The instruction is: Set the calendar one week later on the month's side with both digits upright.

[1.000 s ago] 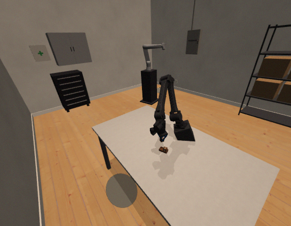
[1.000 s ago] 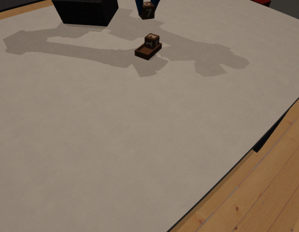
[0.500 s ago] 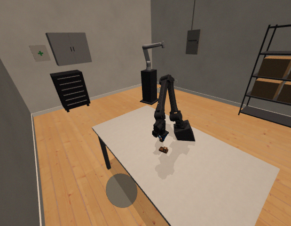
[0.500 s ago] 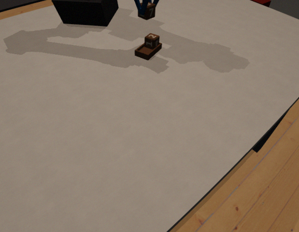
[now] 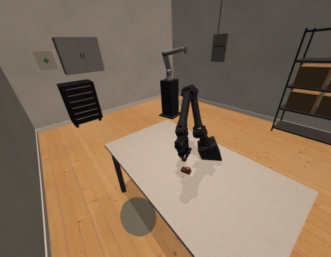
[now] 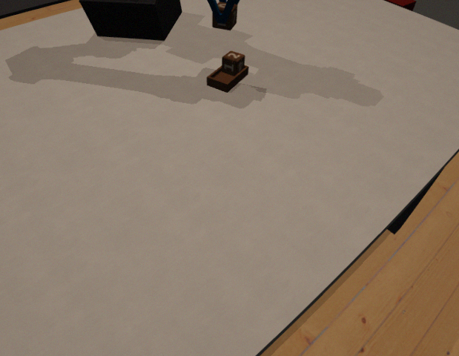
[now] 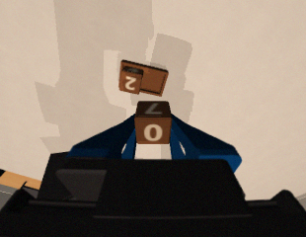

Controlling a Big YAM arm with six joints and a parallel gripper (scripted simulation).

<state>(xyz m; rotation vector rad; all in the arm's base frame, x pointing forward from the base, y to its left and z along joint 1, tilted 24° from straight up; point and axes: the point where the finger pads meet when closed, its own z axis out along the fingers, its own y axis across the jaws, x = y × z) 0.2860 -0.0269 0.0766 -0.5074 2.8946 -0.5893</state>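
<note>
Now: hand 2 cm to the right of the small brown tray and 12 cm above it.
</note>
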